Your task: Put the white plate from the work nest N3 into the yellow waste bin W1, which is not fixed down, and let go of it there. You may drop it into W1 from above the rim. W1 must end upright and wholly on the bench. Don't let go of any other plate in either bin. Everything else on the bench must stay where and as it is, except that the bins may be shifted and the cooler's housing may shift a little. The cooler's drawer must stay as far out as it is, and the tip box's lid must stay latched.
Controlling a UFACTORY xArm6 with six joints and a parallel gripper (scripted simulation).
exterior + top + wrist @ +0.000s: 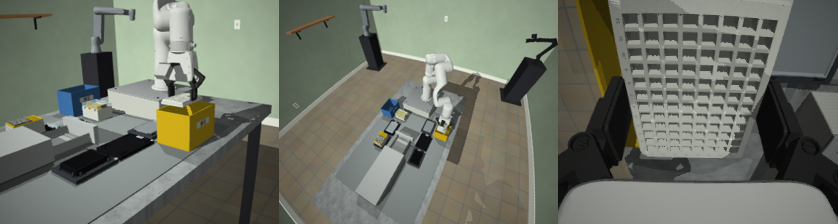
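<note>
Right now the yellow bin W1 is 10 mm behind my hand, 10 mm to the left of it and 120 mm below it. Also, from my hand: white plate 10 mm below; black nest 150 mm ahead, 140 mm to the right, 150 mm below; black plate 330 mm ahead, 150 mm to the right, 140 mm below.
</note>
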